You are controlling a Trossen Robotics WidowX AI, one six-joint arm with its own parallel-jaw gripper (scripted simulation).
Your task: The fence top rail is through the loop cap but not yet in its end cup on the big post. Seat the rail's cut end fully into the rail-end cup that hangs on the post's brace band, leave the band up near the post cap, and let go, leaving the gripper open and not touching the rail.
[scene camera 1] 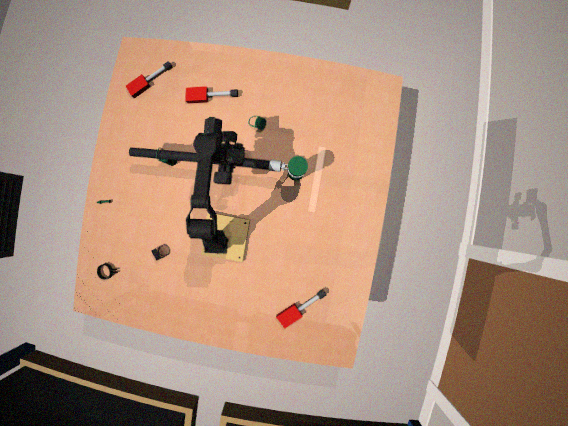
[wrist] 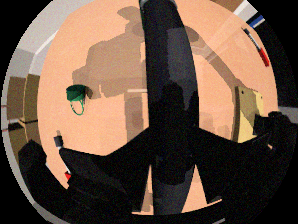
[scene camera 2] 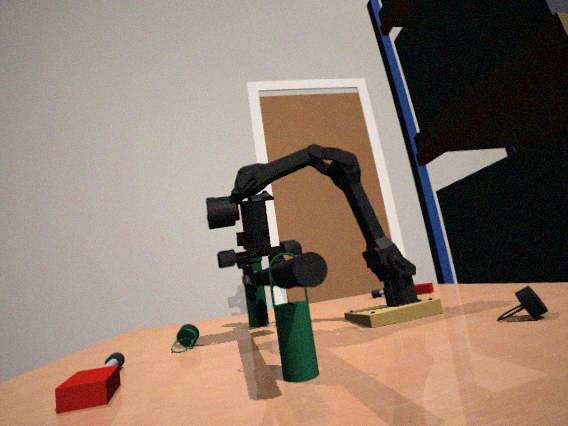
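Observation:
A big green post (scene camera 2: 256,305) is visible, as is a rail (scene camera 2: 309,269); the rail appears in scene camera 1 (scene camera 1: 135,152) too. My gripper (scene camera 2: 264,289) can also be found in the wrist view (wrist: 170,129) and in scene camera 1 (scene camera 1: 235,162).

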